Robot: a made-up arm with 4 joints.
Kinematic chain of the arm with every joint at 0, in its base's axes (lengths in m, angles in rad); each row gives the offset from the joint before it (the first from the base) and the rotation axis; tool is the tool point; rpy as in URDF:
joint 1: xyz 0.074 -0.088 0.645 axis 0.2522 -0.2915 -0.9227
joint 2: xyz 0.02 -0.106 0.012 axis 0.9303 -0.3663 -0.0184
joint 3: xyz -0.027 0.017 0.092 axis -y
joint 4: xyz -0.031 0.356 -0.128 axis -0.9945 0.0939 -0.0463
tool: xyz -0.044 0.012 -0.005 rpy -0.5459 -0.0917 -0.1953
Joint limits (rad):
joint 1: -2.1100..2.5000
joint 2: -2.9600..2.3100
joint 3: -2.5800..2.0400
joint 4: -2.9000..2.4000
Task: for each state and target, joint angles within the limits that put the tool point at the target. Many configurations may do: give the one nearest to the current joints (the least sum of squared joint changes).
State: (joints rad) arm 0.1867 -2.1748 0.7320 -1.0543
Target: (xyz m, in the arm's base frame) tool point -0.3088 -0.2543 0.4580
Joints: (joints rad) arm 0.6697 -2.7486 0.8020 -0.9670
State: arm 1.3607 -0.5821 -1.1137 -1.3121
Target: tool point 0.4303 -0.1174 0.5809
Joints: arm 2.0824 -1.4338 -2.0812 -1.6570
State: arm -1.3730 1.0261 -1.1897 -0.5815
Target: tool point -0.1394 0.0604 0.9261
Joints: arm -0.8160 0.2501 -1.8089 -0.4599
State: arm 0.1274 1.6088 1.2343 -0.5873
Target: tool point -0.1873 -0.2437 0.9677
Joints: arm 0.7198 1.8272 1.5725 -0.5439
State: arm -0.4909 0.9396 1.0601 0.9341
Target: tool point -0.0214 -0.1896 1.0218
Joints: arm -0.0303 1.8528 0.7834 1.1199
